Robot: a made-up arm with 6 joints. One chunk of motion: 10 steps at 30 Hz.
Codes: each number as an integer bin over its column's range. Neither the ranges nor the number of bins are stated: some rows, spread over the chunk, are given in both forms.
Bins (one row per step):
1: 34 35 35 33 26 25
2: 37 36 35 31 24 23
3: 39 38 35 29 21 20
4: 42 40 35 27 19 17
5: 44 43 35 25 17 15
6: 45 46 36 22 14 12
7: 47 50 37 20 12 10
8: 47 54 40 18 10 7
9: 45 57 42 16 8 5
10: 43 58 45 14 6 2
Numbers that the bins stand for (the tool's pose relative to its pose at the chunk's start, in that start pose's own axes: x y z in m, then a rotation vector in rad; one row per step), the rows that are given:
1: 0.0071 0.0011 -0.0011 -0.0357 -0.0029 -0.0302
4: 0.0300 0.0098 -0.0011 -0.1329 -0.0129 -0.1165
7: 0.0443 0.0273 0.0011 -0.2462 -0.0229 -0.1921
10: 0.0329 0.0413 0.0100 -0.3433 -0.0314 -0.2784
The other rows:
2: 0.0157 0.0029 -0.0011 -0.0681 -0.0057 -0.0517
3: 0.0214 0.0063 -0.0011 -0.1005 -0.0100 -0.0841
5: 0.0357 0.0151 -0.0011 -0.1652 -0.0157 -0.1381
6: 0.0386 0.0203 0.0000 -0.2138 -0.0200 -0.1705
8: 0.0443 0.0343 0.0044 -0.2786 -0.0257 -0.2244
9: 0.0386 0.0395 0.0067 -0.3110 -0.0286 -0.2460

